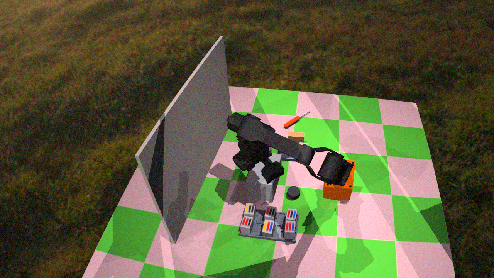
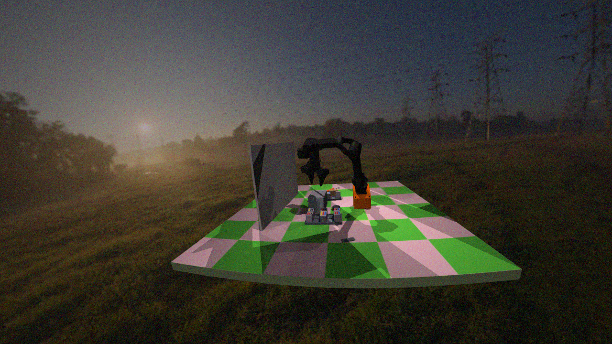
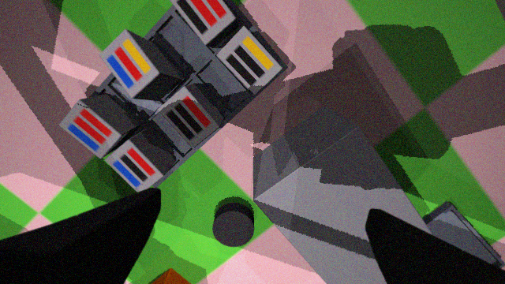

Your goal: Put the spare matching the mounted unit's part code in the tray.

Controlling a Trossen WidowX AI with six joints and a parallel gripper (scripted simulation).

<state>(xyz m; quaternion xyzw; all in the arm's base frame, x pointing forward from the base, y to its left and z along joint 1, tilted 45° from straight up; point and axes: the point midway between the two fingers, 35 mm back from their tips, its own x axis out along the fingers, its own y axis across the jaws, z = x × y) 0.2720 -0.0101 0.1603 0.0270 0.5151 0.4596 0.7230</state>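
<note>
The grey spare is 150 mm below my gripper tip, 110 mm behind it and 60 mm to the left of it. The rest, counted from my gripper tip: black puck 180 mm below, 110 mm behind, 70 mm to the right; tall grey panel 250 mm ahead, 140 mm to the right, 40 mm above; mounted unit 140 mm below, 110 mm to the right.
</note>
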